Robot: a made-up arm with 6 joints.
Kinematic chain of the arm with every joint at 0, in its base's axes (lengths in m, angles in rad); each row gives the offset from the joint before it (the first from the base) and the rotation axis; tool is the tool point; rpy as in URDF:
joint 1: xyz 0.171 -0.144 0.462 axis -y
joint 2: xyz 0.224 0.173 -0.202 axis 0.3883 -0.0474 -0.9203
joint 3: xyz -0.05 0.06 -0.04 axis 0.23 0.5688 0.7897
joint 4: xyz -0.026 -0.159 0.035 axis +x
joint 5: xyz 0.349 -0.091 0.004 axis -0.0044 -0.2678 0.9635
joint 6: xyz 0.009 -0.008 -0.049 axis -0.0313 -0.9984 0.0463
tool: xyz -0.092 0.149 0 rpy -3.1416 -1.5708 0
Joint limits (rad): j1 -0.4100..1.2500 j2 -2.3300..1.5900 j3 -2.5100..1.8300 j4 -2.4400..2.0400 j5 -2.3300..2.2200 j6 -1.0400..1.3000
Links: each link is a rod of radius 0.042 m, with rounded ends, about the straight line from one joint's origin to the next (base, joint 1, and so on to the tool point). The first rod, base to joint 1, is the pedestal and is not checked.
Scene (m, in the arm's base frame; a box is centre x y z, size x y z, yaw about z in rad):
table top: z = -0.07
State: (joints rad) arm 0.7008 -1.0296 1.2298 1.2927 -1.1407 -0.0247
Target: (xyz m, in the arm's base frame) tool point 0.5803 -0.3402 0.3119
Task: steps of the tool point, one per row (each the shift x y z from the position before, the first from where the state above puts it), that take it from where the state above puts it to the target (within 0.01 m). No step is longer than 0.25 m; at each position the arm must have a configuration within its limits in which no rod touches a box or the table.
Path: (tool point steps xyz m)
1: -0.0227 -0.1283 -0.0516
2: 0.0031 -0.1729 0.0069
3: 0.0090 -0.1835 0.0839
4: -0.0117 -0.1574 0.1582

